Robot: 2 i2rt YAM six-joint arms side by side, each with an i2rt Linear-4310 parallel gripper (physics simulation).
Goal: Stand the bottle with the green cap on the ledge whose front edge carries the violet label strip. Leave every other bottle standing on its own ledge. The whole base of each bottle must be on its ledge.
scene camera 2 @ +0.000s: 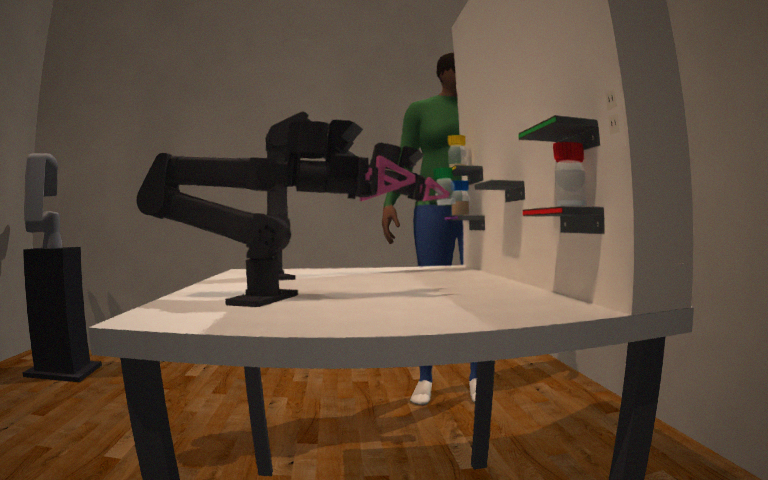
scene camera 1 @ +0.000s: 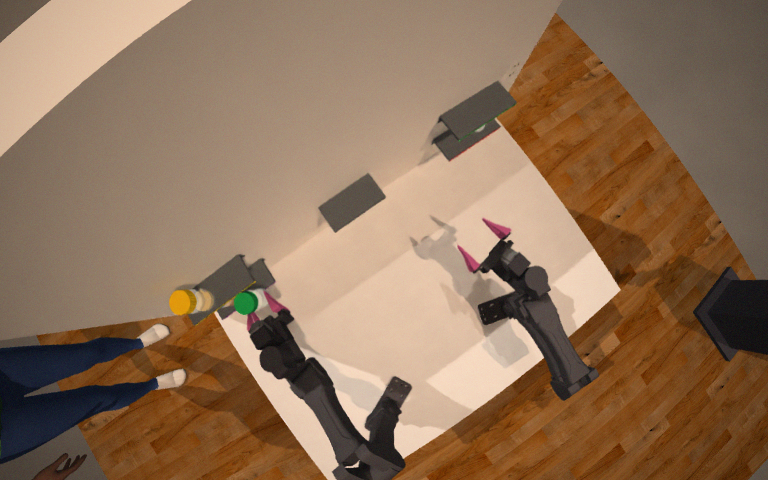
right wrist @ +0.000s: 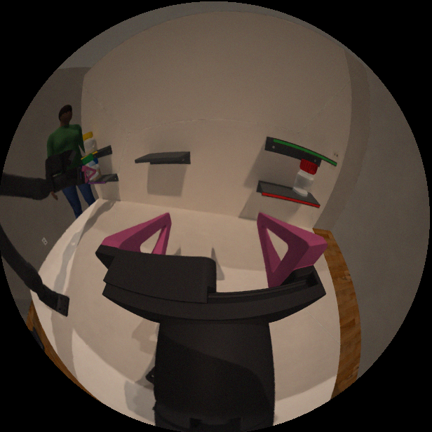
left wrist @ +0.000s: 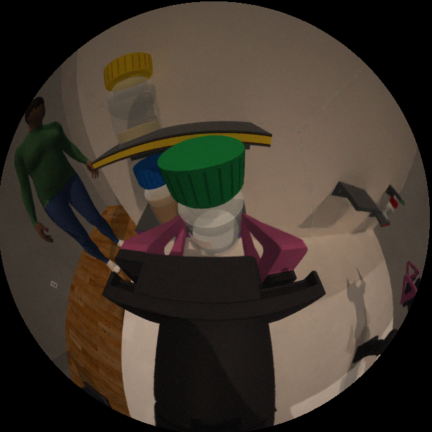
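Pixels of known places: left gripper, fingertip midpoint: (scene camera 2: 446,195); right gripper, fingertip midpoint: (scene camera 2: 407,182) (scene camera 1: 470,232); left arm's base, origin of the base link: (scene camera 1: 387,406); right arm's base, origin of the base link: (scene camera 2: 263,299) (scene camera 1: 508,305).
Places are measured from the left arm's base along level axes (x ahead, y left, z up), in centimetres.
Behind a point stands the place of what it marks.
The green-capped bottle (scene camera 1: 245,303) {x 46.4, y -13.9, z 29.1 cm} (scene camera 2: 443,173) {x 45.3, y -16.0, z 27.5 cm} (left wrist: 202,170) is upright between the fingers of my left gripper (scene camera 1: 258,305) {x 47.3, y -14.4, z 21.5 cm} (left wrist: 213,217), which is shut on it. Its base shows above the level of the violet-strip ledge (scene camera 1: 263,273) {x 51.0, y -20.0, z 15.7 cm} (scene camera 2: 474,219) {x 51.4, y -21.9, z 14.6 cm} (left wrist: 147,220) in scene camera 2. The bottle hides much of this ledge in the left wrist view. A blue-capped bottle (scene camera 2: 459,208) {x 54.0, y -11.6, z 17.9 cm} (left wrist: 149,172) stands on the violet-strip ledge, toward the left in the left wrist view. My right gripper (scene camera 1: 471,233) {x 7.3, y -56.8, z 21.1 cm} (right wrist: 213,217) is open and empty, away from the ledges.
The yellow-strip ledge (scene camera 1: 226,277) {x 53.7, y -16.8, z 29.7 cm} (left wrist: 210,129) is above the violet one and bears a yellow-capped bottle (scene camera 1: 182,302) {x 55.2, y -9.5, z 40.2 cm} (left wrist: 129,70). A bare ledge (scene camera 1: 352,202) {x 37.3, y -48.5, z 22.7 cm} (right wrist: 167,157) is mid-wall. A red-capped bottle (scene camera 2: 569,175) {x 17.0, y -89.8, z 20.7 cm} (right wrist: 304,180) stands on the red-strip ledge, below the green-strip ledge (scene camera 1: 478,107) {x 20.6, y -84.7, z 29.7 cm}.
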